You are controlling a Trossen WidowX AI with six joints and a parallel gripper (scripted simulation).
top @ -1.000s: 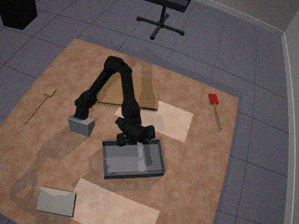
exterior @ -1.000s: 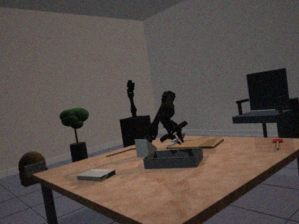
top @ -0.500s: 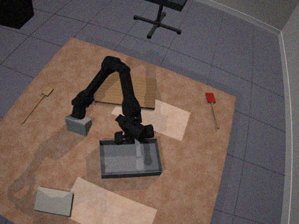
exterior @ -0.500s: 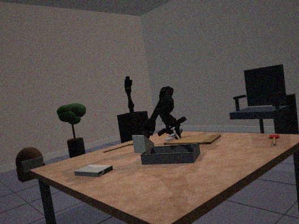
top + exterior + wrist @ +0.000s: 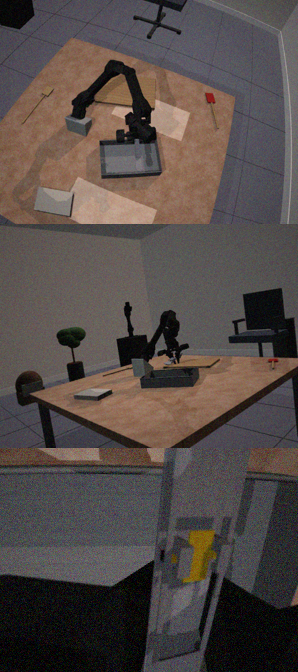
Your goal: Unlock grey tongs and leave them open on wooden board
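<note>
My gripper tip is 40 mm below the yellow lock piece, 20 mm to the right of it and 10 mm past it. The rest, counted from my gripper tip: roasting tin: 70 mm below, 60 mm to the right, 10 mm behind; then grey block: 420 mm to the right, 290 mm behind, 90 mm below; then wooden board: 380 mm to the left, 170 mm behind, 90 mm below.
</note>
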